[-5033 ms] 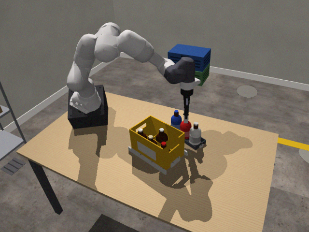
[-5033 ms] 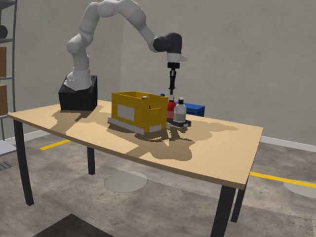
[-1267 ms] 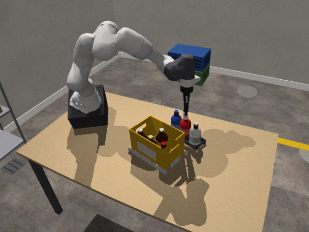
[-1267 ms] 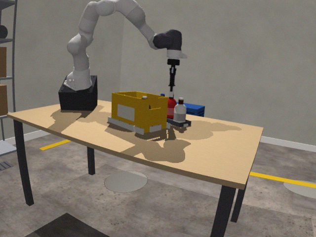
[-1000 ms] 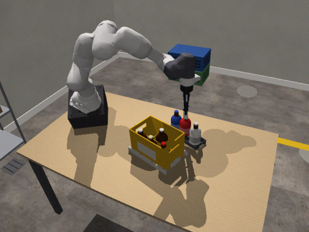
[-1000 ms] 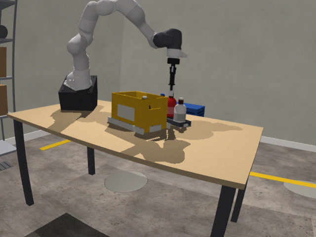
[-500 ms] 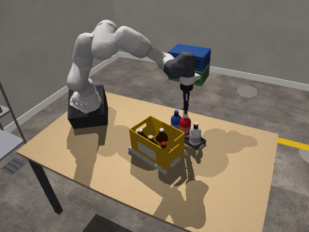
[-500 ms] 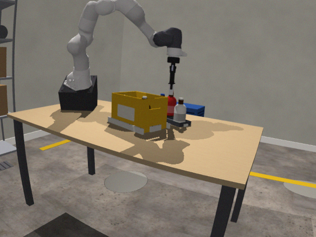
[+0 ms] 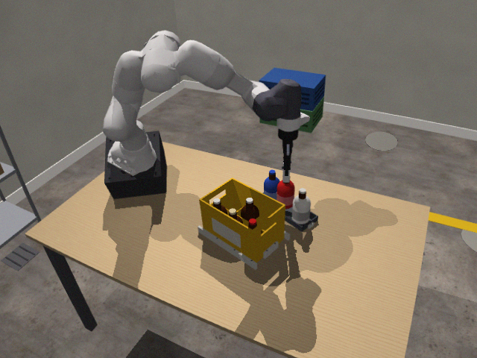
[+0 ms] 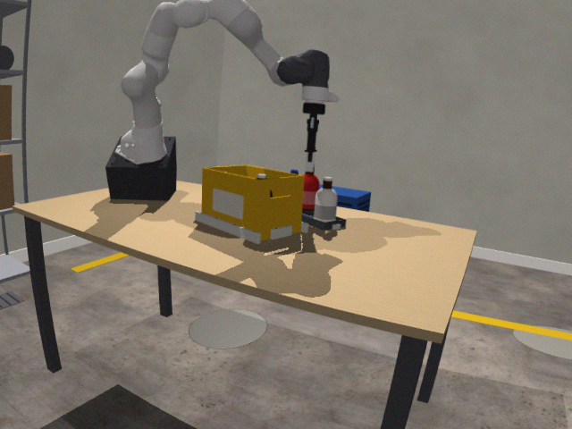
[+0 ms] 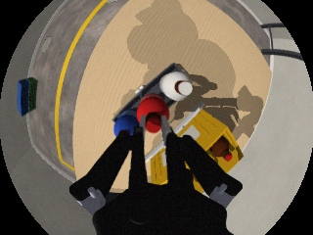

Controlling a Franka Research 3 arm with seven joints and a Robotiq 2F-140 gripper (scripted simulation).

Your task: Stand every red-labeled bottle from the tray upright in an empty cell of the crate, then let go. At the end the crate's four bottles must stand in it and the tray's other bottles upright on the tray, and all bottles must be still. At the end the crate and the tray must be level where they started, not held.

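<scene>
Now: the red-labeled bottle 80 mm below my hand. Round my hand: blue-labeled bottle (70 mm behind, 50 mm to the left, 120 mm below); white-labeled bottle (80 mm ahead, 40 mm to the right, 120 mm below); yellow crate (130 mm behind, 190 mm to the right, 120 mm below).
</scene>
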